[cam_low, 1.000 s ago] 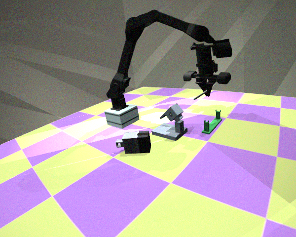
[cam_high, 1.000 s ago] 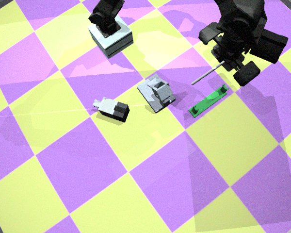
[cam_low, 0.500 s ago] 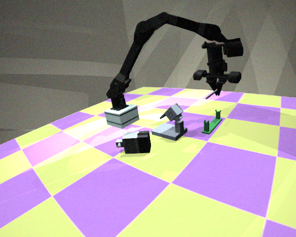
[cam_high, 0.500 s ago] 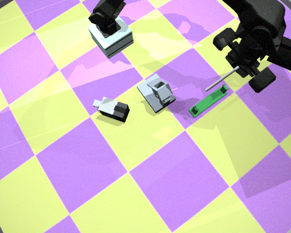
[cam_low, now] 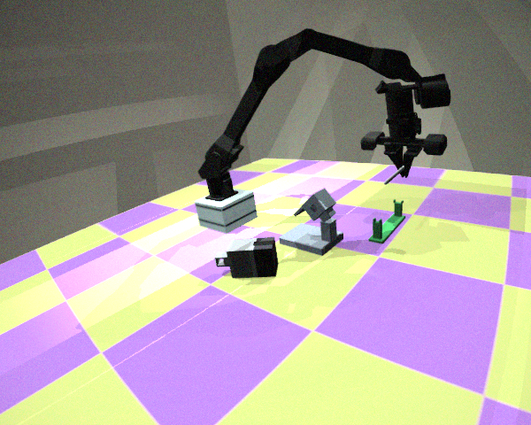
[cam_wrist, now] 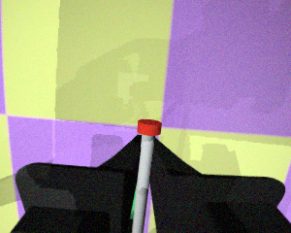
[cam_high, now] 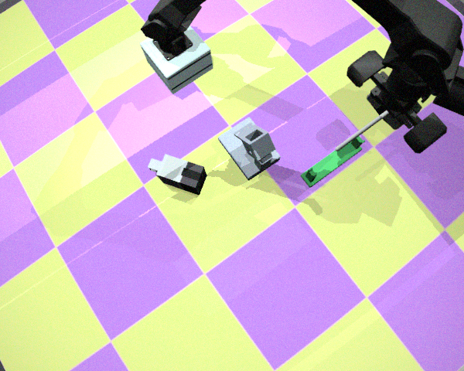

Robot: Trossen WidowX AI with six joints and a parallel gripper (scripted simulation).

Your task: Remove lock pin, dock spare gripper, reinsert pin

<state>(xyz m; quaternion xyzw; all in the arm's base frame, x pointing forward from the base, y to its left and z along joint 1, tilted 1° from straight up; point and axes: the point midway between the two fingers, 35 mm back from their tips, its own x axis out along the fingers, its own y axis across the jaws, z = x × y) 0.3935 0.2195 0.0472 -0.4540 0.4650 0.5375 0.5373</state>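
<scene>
The green rack lies 100 mm to the right of my gripper tip and 60 mm below it. Round my gripper tip: spare gripper 370 mm to the right, 160 mm behind, 60 mm below; then grey mount 220 mm to the right, 110 mm behind, 30 mm below.
</scene>
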